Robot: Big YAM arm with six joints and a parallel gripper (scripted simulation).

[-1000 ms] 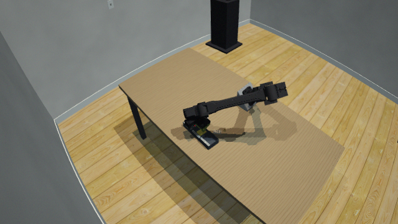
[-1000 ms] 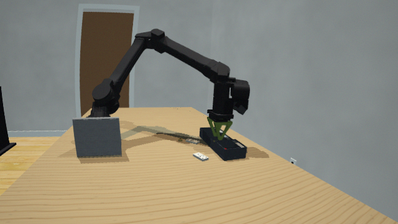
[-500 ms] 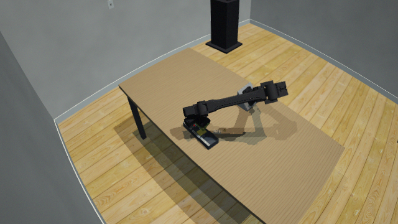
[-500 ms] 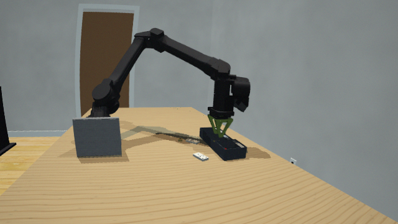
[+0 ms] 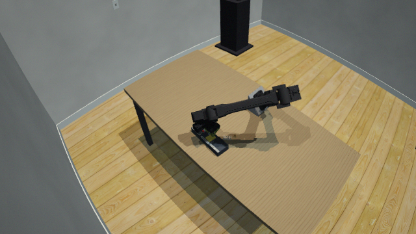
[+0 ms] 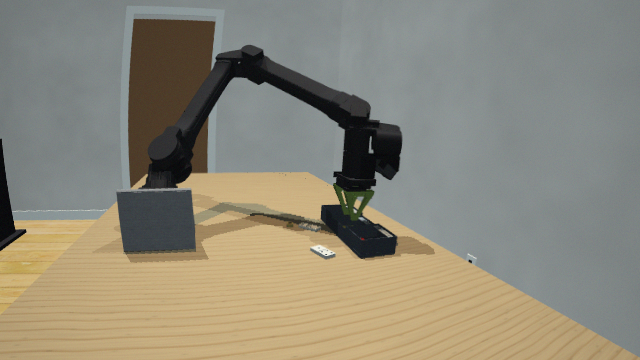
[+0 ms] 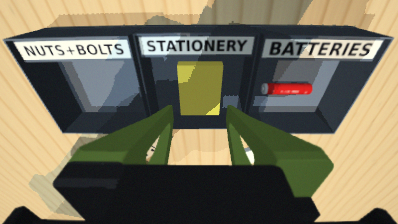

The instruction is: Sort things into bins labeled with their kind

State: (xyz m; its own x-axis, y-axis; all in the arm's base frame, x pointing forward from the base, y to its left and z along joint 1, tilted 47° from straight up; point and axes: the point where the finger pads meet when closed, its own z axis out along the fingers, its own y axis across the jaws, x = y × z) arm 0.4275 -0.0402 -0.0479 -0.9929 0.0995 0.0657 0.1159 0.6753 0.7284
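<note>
Now: hand 3 cm above the long black bin and 1 cm short of it. Also, from my hand: yellow block (4 cm below); then small nut (11 cm behind, 9 cm to the left, 5 cm below); then red battery (8 cm to the right, 4 cm below, 1 cm behind).
</note>
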